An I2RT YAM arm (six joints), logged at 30 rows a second.
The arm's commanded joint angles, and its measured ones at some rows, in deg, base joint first. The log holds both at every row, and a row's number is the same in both.
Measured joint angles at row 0:
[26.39 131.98 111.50 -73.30 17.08 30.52]
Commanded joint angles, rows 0 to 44:
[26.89 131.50 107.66 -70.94 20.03 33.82]
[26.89 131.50 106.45 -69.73 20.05 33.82]
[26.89 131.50 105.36 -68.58 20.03 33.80]
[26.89 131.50 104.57 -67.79 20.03 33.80]
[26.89 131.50 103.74 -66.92 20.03 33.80]
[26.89 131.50 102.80 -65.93 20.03 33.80]
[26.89 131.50 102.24 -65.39 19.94 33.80]
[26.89 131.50 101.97 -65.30 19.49 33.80]
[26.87 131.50 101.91 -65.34 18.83 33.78]
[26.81 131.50 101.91 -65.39 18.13 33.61]
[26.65 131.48 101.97 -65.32 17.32 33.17]
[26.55 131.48 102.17 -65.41 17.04 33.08]
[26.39 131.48 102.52 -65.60 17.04 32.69]
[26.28 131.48 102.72 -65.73 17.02 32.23]
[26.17 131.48 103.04 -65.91 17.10 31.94]
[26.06 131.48 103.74 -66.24 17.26 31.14]
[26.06 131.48 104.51 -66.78 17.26 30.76]
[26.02 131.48 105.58 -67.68 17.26 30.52]
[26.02 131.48 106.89 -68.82 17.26 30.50]
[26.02 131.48 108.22 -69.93 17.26 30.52]
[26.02 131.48 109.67 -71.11 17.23 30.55]
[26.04 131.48 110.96 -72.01 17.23 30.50]
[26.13 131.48 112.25 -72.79 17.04 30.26]
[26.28 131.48 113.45 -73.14 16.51 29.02]
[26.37 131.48 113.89 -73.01 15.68 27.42]
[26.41 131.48 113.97 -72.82 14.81 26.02]
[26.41 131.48 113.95 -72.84 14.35 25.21]
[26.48 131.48 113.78 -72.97 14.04 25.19]
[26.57 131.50 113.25 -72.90 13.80 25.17]
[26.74 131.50 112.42 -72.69 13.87 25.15]
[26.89 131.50 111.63 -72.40 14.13 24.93]
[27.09 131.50 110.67 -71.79 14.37 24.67]
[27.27 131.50 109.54 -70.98 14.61 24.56]
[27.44 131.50 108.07 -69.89 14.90 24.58]
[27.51 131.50 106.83 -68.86 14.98 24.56]
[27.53 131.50 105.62 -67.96 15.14 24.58]
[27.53 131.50 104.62 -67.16 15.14 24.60]
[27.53 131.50 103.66 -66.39 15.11 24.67]
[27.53 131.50 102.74 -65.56 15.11 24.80]
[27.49 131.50 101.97 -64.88 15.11 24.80]
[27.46 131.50 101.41 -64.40 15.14 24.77]
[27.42 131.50 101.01 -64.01 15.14 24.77]
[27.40 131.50 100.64 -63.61 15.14 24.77]
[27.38 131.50 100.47 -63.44 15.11 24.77]
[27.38 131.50 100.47 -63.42 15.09 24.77]
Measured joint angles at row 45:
[27.03 131.09 102.13 -64.23 17.23 24.97]
